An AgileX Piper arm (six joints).
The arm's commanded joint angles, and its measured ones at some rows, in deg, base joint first. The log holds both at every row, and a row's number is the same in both.
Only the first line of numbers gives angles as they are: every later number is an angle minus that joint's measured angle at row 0.
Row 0, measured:
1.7, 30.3, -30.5, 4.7, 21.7, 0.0
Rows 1 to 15, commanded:
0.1, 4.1, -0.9, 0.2, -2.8, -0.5
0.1, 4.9, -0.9, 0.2, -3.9, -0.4
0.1, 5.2, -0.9, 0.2, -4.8, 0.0
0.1, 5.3, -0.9, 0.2, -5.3, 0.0
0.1, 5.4, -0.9, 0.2, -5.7, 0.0
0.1, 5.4, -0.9, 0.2, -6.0, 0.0
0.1, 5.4, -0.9, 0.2, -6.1, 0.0
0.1, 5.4, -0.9, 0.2, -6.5, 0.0
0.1, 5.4, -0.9, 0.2, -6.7, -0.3
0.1, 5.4, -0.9, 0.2, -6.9, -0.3
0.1, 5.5, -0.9, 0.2, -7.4, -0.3
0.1, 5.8, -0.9, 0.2, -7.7, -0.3
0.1, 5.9, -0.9, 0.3, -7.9, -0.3
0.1, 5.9, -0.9, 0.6, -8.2, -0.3
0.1, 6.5, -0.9, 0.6, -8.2, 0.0
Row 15, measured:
0.0, 5.6, -0.3, 0.2, -6.8, 0.0
